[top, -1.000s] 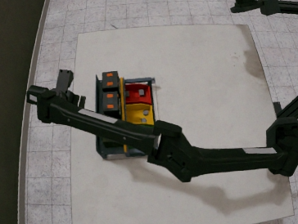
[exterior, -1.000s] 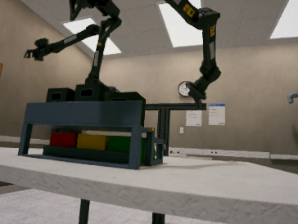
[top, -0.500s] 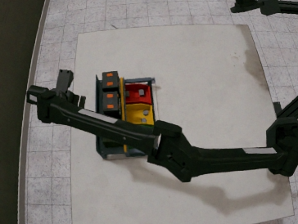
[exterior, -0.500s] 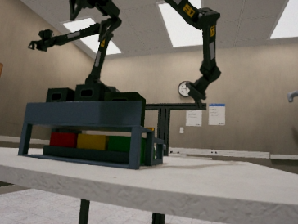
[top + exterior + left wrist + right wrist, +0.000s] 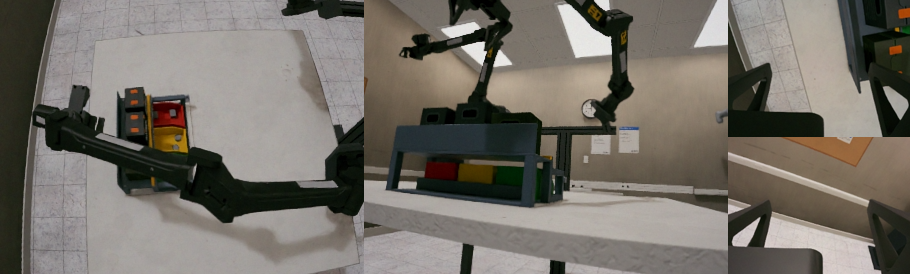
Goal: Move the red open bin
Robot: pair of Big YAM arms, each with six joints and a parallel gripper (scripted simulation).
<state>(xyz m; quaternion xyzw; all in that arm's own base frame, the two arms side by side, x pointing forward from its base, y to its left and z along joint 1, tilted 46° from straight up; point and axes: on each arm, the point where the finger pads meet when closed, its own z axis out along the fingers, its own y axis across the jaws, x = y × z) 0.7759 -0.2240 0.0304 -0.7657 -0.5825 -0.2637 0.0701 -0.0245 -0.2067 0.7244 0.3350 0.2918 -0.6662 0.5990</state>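
My left gripper is now 30 cm above the red bin, 23 cm past it and 17 cm to the left of it. The rest, counted from my left hand: green bin (30 cm below, 23 cm behind, 6 cm to the left); yellow bin (30 cm below, 23 cm behind, 6 cm to the right).
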